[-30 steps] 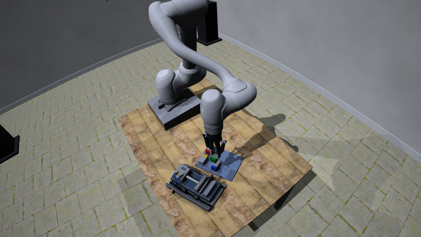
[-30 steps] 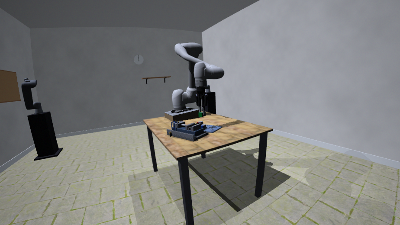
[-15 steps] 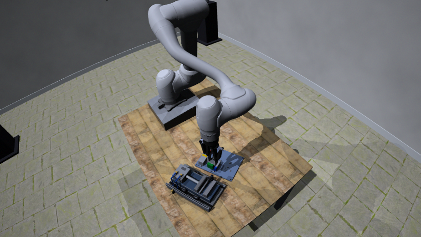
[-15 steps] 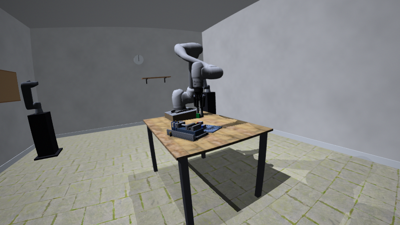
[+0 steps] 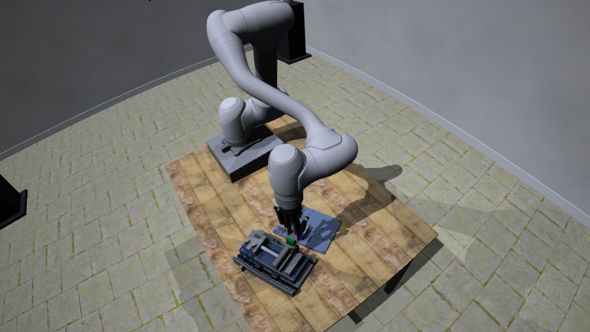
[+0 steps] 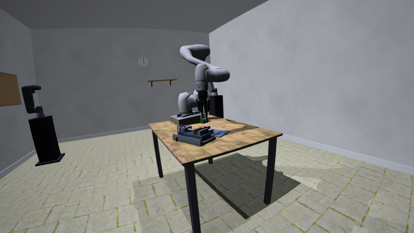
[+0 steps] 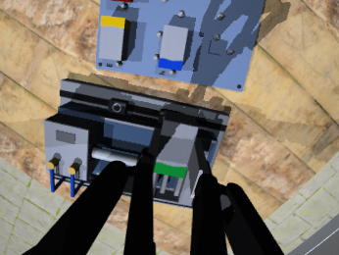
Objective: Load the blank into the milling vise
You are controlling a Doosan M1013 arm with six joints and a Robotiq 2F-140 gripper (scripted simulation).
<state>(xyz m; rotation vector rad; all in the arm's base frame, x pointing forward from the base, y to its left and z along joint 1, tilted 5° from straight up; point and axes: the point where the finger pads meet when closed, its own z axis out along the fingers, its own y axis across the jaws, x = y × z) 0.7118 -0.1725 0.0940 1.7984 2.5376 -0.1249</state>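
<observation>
My gripper is now 10 mm short of the moving jaw, 80 mm to the left of it and 100 mm above it. From my hand the other things lie so: blue-ended blank: 60 mm behind, 90 mm to the left, 150 mm below; then work stop rod: 20 mm ahead, 20 mm to the right, 90 mm below; then hose block: 120 mm behind, 120 mm to the right, 100 mm below.
</observation>
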